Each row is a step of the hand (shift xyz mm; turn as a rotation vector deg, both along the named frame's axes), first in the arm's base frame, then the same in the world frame.
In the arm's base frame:
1: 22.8 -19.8 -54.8 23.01 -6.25 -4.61
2: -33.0 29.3 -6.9 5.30 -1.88 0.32
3: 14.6 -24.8 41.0 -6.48 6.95 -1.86
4: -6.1 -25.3 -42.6 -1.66 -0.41 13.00
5: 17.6 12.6 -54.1 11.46 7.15 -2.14
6: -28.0 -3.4 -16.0 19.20 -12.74 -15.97
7: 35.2 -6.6 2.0 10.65 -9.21 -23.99
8: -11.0 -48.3 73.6 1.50 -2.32 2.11
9: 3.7 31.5 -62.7 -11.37 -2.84 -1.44
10: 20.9 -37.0 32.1 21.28 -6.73 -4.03
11: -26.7 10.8 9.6 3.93 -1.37 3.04
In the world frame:
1: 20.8 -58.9 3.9 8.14 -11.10 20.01
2: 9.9 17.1 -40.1 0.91 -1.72 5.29
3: -30.7 15.7 36.3 3.08 3.65 -8.43
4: -2.4 -47.6 -14.7 -7.05 10.37 3.84
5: 42.5 -38.6 -9.9 11.74 0.59 6.99
6: -8.3 -10.1 -29.7 6.66 -23.29 14.11
7: 10.5 -8.1 33.3 9.01 -26.20 2.45
8: -75.4 32.1 34.0 -2.02 0.08 2.83
9: 54.3 -32.1 -31.0 -6.80 -0.93 -9.61
10: -32.9 0.5 41.9 6.70 -10.64 18.88
11: -8.7 18.3 -22.6 -0.59 0.97 5.03

